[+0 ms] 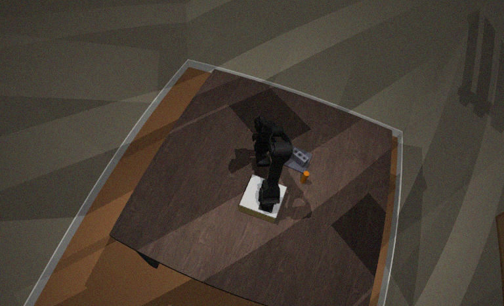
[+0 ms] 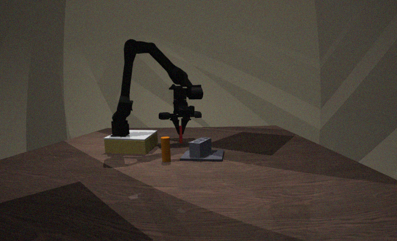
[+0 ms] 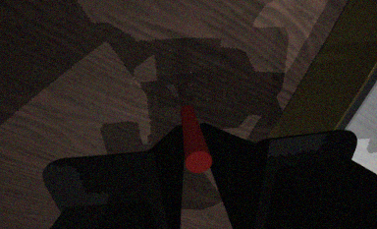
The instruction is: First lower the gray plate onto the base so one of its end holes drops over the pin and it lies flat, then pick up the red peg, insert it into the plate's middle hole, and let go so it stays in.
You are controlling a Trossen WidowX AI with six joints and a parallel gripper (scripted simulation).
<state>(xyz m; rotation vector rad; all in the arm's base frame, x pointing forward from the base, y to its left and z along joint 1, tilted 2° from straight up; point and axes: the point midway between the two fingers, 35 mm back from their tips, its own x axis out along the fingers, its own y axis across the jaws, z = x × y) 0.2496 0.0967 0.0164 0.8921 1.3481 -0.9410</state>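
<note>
My gripper tip is 8 cm short of the gray plate and 20 cm to the left of it. The rest, counted from my gripper tip: red peg: right at my gripper tip; then orange cylinder: 3 cm behind, 25 cm to the right, 1 cm below; then dark base: 10 cm ahead, 19 cm to the right, 4 cm below.
</note>
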